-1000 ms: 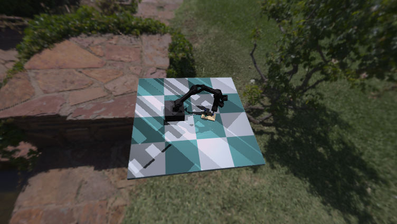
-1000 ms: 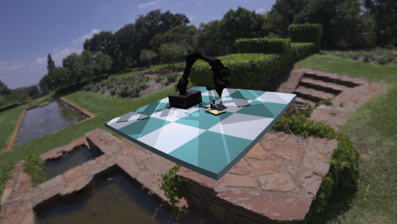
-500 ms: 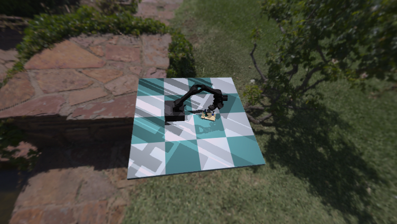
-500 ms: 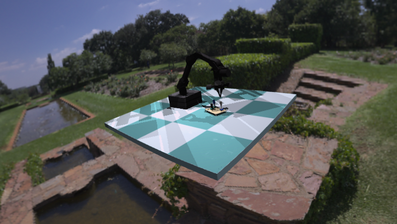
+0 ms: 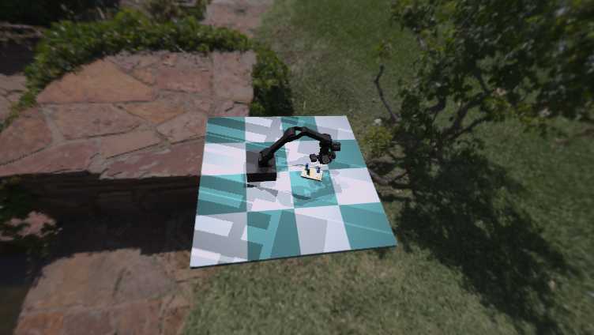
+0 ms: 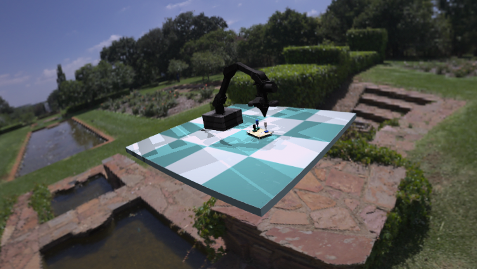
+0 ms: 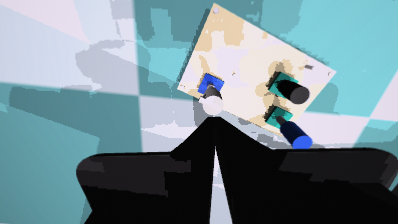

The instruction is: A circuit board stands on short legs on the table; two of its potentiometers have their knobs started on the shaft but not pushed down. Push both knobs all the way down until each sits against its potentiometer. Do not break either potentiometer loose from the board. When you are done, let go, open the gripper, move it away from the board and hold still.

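Now: the blue potentiometer 7 cm below my gripper tip.
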